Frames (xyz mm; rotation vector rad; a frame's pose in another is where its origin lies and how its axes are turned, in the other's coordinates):
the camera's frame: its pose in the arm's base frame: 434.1 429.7 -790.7 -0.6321 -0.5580 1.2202
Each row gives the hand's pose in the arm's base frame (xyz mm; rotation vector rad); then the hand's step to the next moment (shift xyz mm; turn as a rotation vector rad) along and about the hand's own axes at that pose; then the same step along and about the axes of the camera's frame.
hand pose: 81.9 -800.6 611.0 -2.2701 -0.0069 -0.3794
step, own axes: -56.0 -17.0 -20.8 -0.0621 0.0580 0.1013
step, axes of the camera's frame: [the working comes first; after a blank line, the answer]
step, axes of the arm's base frame: -61.2 2.7 10.1 -0.0246 0.0431 -0.1225

-12.4 34.6 50.0 0.0287 0.1126 -0.0632
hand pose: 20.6 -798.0 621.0 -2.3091 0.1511 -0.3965
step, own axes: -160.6 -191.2 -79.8 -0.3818 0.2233 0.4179
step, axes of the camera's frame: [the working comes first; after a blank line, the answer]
step, axes of the arm's base frame: -180.3 114.9 151.7 -0.2205 0.2174 -0.5238

73.6 39.0 248.6 0.1255 0.5659 -0.1853
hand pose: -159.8 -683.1 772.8 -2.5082 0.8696 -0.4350
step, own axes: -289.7 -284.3 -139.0 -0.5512 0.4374 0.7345
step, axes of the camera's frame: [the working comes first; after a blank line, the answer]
step, axes of the arm's base frame: -134.5 342.9 219.9 -0.3200 0.2737 -0.9259

309.2 9.3 297.2 0.1325 0.9293 -0.3917
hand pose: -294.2 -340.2 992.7 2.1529 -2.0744 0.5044
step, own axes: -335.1 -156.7 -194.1 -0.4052 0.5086 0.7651
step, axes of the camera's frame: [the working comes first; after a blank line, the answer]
step, axes of the arm's base frame: 119.6 387.2 101.6 -0.3837 0.1212 -0.9200

409.8 -68.5 43.5 -0.0305 0.9350 -0.3649
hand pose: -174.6 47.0 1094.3 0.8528 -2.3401 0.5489
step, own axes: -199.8 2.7 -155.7 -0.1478 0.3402 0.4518
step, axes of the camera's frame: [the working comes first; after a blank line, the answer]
step, axes of the arm's base frame: 182.3 175.4 -12.9 -0.3109 0.0595 -0.4914

214.9 -75.6 -110.8 -0.0482 0.5696 -0.1221
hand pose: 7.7 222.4 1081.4 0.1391 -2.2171 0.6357
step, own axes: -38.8 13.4 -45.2 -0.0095 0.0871 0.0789
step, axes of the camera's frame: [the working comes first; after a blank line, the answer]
step, axes of the arm's base frame: 52.7 29.5 -9.2 -0.0735 0.0361 -0.0848

41.3 -22.6 -38.9 0.0116 0.1173 -0.0036
